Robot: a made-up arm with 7 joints.
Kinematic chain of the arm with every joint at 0, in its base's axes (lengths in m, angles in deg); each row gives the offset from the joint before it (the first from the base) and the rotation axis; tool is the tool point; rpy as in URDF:
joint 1: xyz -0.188 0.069 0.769 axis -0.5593 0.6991 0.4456
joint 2: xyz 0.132 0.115 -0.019 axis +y
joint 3: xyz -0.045 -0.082 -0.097 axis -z
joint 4: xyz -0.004 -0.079 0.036 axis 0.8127 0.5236 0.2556
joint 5: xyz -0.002 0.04 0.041 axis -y
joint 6: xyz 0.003 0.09 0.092 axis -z
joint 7: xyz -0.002 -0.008 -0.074 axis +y
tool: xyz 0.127 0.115 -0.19 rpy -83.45 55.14 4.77
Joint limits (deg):
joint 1: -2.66..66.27
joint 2: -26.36..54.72
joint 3: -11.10..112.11
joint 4: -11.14..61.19
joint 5: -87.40..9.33
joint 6: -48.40..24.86
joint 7: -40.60..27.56
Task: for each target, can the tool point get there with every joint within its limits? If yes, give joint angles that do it. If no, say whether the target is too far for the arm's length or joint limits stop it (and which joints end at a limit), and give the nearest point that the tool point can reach.
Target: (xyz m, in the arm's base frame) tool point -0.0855 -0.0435 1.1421
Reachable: no: joint limits stop it (at a limit: joint 1, joint 4, joint 5, joint 6, joint 7) | nearest point -0.0776 0.0006 1.0445 | short by 0.107 m
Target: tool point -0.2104 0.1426 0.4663
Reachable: yes | joints 35.23 17.51 67.68 8.88 -44.97 15.17 7.62
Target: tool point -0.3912 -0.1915 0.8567
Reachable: no: joint limits stop it (at a limit: joint 1, joint 2, joint 3, joint 4, joint 7) | nearest point -0.3057 -0.0971 0.7830 | short by 0.147 m
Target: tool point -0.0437 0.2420 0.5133
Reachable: yes | joints 21.16 28.65 38.36 18.10 0.86 -27.62 -14.66
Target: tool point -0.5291 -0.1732 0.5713
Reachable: no: joint limits stop it (at a limit: joint 1, joint 3, joint 4, joint 5) | nearest point -0.4051 -0.0644 0.5908 | short by 0.166 m
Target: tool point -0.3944 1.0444 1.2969
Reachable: no: too far | nearest point -0.1824 0.3502 0.8938 | short by 0.830 m
